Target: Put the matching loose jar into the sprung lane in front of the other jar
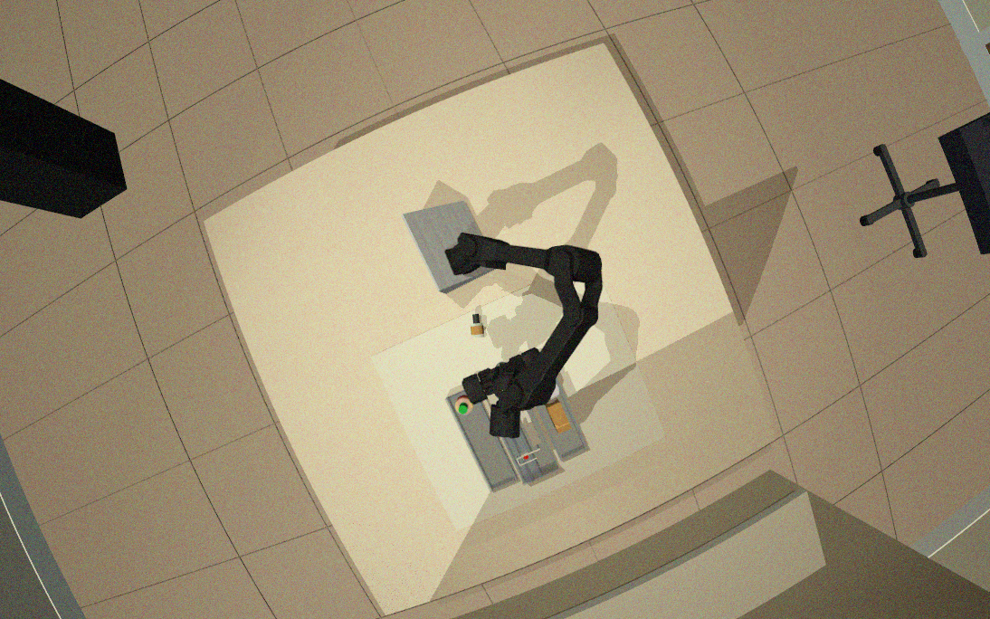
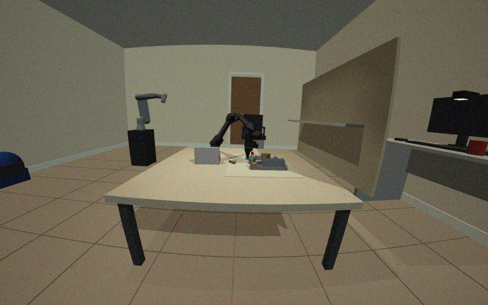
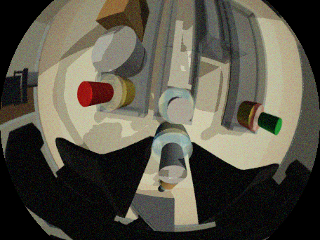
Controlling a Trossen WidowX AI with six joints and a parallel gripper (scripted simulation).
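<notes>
The grey cylinder is 9 cm ahead of my gripper tip, 8 cm to the left of it and 3 cm below it. From my gripper tip the other things lie so: red mark (22 cm ahead, 3 cm to the right, 2 cm above); then brown box (16 cm ahead, 8 cm to the left, 2 cm below).
</notes>
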